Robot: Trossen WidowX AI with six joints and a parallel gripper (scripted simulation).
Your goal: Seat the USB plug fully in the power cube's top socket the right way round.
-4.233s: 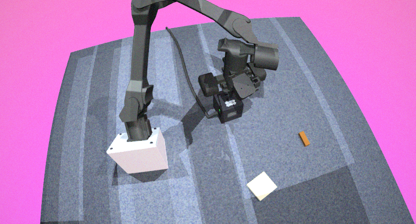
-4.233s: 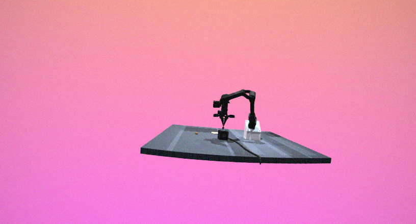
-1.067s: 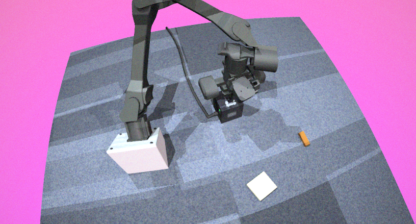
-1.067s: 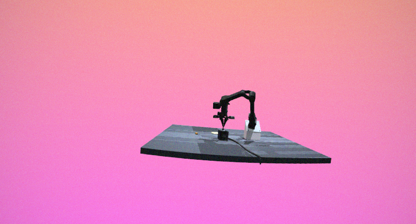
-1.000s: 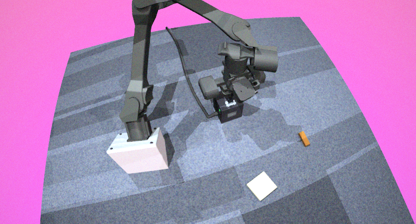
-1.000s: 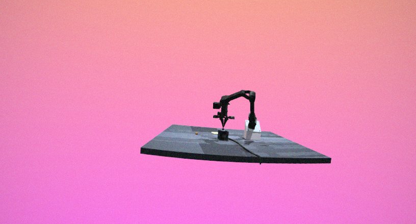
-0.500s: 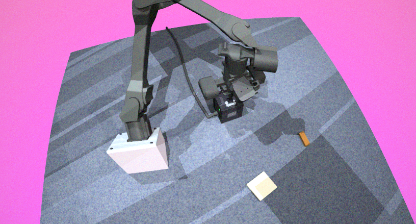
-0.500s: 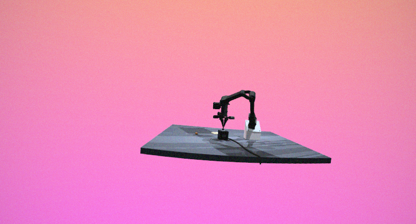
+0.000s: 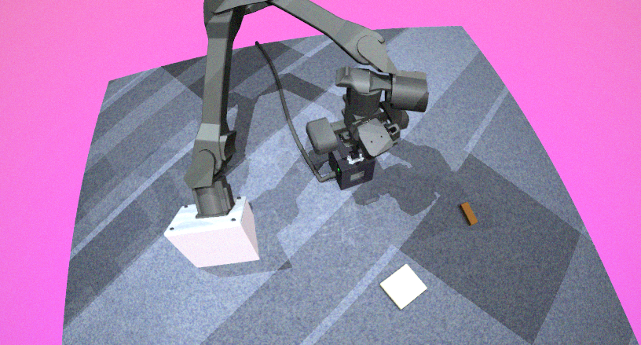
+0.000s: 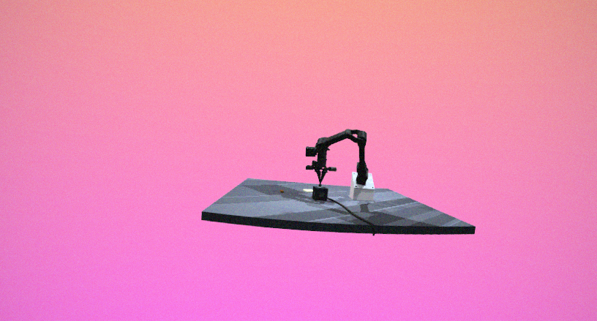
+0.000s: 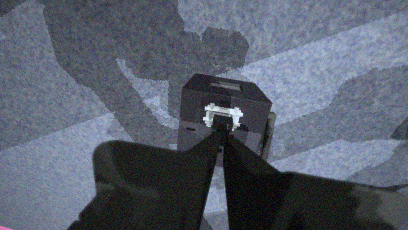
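The USB plug lies 20 mm below my gripper tip. The rest, counted from my gripper tip: cream flat square (70 mm ahead, 270 mm to the right, 100 mm below).
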